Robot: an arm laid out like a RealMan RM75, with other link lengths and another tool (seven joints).
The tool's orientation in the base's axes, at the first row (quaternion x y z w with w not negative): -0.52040 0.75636 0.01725 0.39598
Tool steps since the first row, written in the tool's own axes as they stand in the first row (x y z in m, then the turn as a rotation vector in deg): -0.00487 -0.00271 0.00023 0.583 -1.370 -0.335; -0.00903 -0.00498 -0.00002 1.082 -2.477 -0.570; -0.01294 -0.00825 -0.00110 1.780 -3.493 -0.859; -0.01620 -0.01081 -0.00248 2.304 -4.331 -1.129; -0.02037 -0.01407 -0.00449 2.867 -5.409 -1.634; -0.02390 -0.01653 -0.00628 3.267 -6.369 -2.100; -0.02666 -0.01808 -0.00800 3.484 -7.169 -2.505; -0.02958 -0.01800 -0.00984 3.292 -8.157 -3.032
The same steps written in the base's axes. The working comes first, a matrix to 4 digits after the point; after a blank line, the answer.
The tool's axes in the first row as the columns of a matrix, in the base's axes (used below as rounded here):
-0.1448 -0.8009 0.5811
-0.7736 0.4578 0.4382
-0.6170 -0.3860 -0.6858

0.00301 0.00263 0.00389 0.818 -1.225 0.399; 0.00528 0.00470 0.00751 1.496 -2.221 0.679; 0.00784 0.00575 0.01192 2.041 -3.353 0.839; 0.00956 0.00650 0.01587 2.479 -4.260 1.024; 0.01161 0.00735 0.02108 2.967 -5.410 1.440; 0.01305 0.00817 0.02543 3.408 -6.363 1.883; 0.01369 0.00884 0.02891 3.782 -7.075 2.336; 0.01298 0.01033 0.03195 4.294 -7.610 3.197
